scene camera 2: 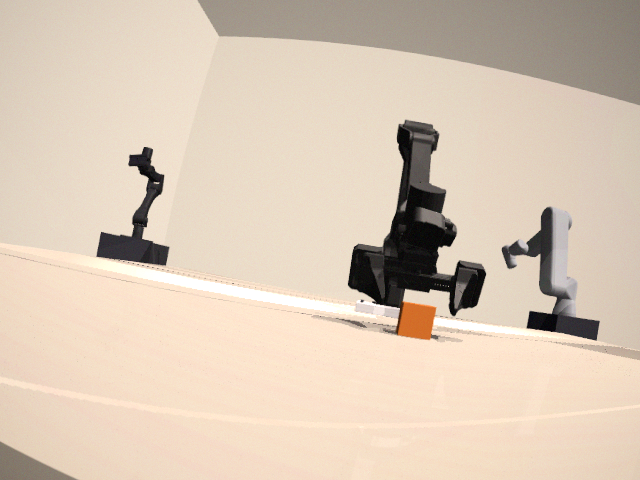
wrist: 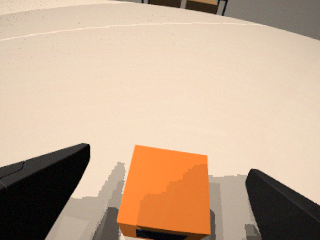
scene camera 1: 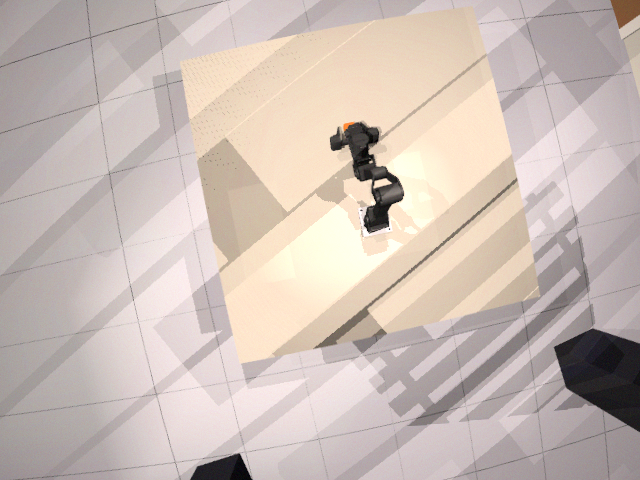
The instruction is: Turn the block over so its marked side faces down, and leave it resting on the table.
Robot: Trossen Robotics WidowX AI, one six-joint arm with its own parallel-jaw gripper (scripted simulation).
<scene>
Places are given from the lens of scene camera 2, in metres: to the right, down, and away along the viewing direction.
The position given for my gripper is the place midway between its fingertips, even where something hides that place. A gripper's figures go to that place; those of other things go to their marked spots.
my gripper point(scene camera 2: 418, 307): 0.12, 0.08, 0.49
orange block point(scene camera 2: 415, 320): 0.11, 0.10, 0.49
</scene>
